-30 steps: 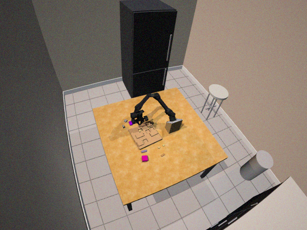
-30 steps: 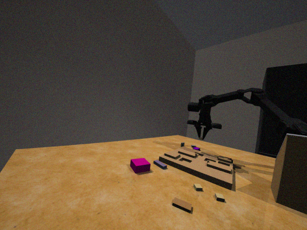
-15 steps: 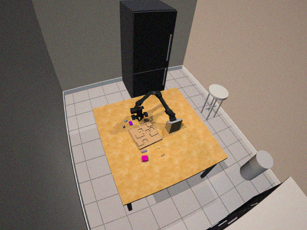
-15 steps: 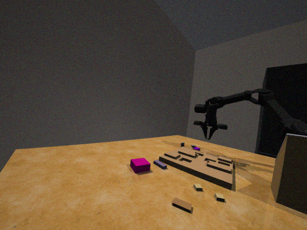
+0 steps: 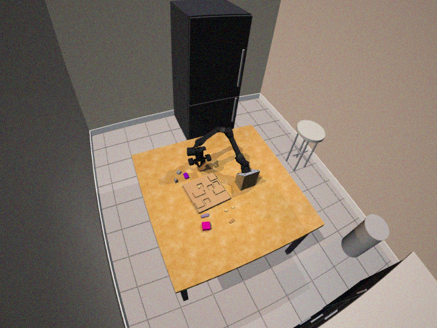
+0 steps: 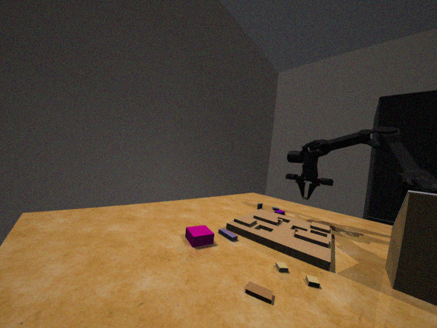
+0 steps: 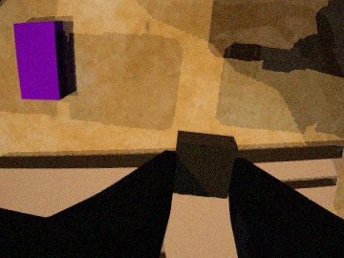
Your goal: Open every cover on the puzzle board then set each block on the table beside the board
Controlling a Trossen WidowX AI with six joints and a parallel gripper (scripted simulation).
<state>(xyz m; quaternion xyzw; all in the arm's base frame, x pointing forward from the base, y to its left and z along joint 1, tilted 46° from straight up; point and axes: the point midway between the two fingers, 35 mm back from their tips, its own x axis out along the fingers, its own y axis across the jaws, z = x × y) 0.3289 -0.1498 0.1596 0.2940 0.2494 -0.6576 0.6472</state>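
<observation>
Right now my gripper tip is 110 mm short of the purple block, 20 mm to the left of it and 100 mm above it. From my gripper tip the other things lie so: magenta block: 140 mm ahead, 490 mm to the left, 100 mm below; lavender block: 110 mm ahead, 400 mm to the left, 100 mm below.
</observation>
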